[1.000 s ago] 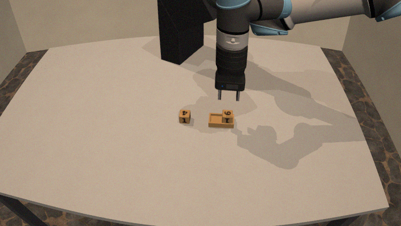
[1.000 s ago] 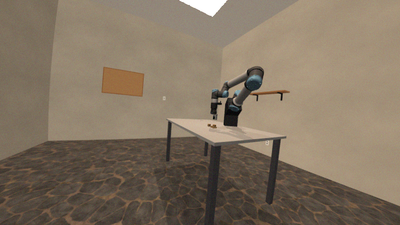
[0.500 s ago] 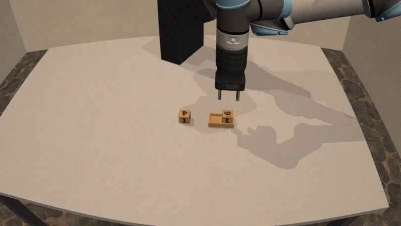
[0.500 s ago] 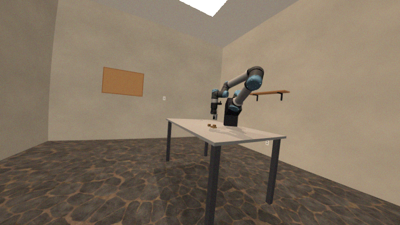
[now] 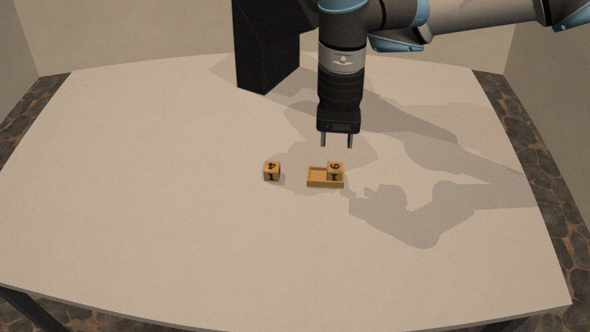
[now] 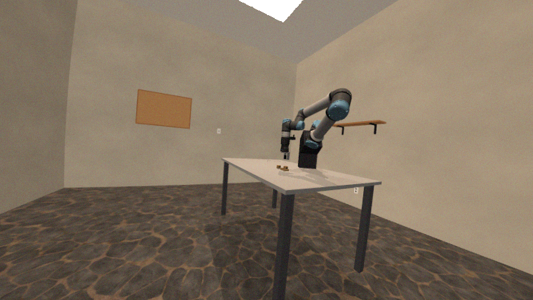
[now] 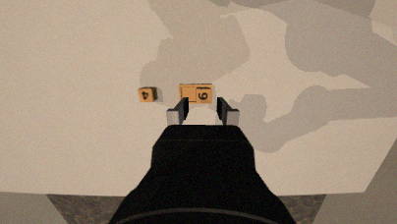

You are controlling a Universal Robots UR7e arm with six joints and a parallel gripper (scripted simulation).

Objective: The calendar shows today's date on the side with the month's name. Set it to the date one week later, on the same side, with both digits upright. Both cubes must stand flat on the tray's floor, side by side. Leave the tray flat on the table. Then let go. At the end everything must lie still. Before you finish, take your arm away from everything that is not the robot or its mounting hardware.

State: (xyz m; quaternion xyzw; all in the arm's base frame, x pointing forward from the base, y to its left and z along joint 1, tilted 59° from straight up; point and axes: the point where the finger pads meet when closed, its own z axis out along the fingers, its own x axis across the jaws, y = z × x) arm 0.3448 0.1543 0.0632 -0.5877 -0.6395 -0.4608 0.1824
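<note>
My gripper is now 90 mm above the cube. Round my hand: orange tray 20 mm to the right, 110 mm below.
</note>
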